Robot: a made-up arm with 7 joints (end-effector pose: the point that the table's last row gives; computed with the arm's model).
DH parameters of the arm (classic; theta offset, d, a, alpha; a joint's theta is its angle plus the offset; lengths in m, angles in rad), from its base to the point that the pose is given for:
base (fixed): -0.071 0 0 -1.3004
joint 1: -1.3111 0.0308 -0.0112 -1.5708
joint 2: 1.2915 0 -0.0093 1.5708
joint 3: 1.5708 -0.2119 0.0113 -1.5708
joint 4: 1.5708 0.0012 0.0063 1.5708
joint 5: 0 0.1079 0 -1.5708
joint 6: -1.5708 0 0.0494 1.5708
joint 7: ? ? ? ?
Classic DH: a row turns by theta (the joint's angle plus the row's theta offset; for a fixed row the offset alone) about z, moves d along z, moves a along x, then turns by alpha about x.
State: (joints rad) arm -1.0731 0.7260 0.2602 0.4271 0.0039 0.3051 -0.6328
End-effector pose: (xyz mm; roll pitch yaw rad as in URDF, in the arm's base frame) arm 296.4 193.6 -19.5 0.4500 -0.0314 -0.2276
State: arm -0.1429 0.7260 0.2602 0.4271 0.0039 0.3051 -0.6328
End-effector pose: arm 126.2 258.1 -207.8 0.4220 0.8622 0.0263
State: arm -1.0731 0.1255 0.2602 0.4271 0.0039 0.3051 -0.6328
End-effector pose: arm 324.2 38.5 -99.8 0.0255 -0.0677 -0.6333
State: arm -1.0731 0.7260 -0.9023 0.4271 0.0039 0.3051 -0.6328
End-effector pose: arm 302.5 83.8 -132.5 0.9604 0.8721 -0.6051
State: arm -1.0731 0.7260 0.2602 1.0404 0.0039 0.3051 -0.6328
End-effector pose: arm 296.7 228.1 -107.5 0.1088 0.4431 -0.0925
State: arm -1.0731 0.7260 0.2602 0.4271 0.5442 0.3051 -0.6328
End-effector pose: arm 292.4 199.0 -15.3 0.8819 0.1082 0.0860
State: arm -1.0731 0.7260 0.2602 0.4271 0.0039 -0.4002 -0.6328
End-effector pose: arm 281.8 176.3 6.0 0.9745 -0.4640 -0.6054
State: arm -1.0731 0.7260 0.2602 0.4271 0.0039 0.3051 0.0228
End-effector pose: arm 296.4 193.6 -19.5 0.3471 -0.2941 0.3832
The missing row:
joint 7: 0 0 0 0
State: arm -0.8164 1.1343 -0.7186 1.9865 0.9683 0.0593 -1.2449
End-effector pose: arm 97.9 364.6 -100.2 -3.0495 0.3666 2.8620
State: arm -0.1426 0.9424 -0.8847 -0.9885 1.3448 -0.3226 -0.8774
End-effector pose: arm 40.7 53.7 -118.7 1.9123 0.8049 -1.2907
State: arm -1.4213 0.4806 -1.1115 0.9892 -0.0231 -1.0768 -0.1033
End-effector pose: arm 319.7 -0.6 -77.8 1.2411 -0.0383 -1.4032
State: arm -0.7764 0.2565 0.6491 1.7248 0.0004 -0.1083 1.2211
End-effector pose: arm 184.2 100.0 -315.8 1.0120 0.3916 1.8613
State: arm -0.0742 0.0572 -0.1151 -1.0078 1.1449 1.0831 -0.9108
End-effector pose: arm 85.4 75.2 -131.3 0.5621 0.4382 0.0567
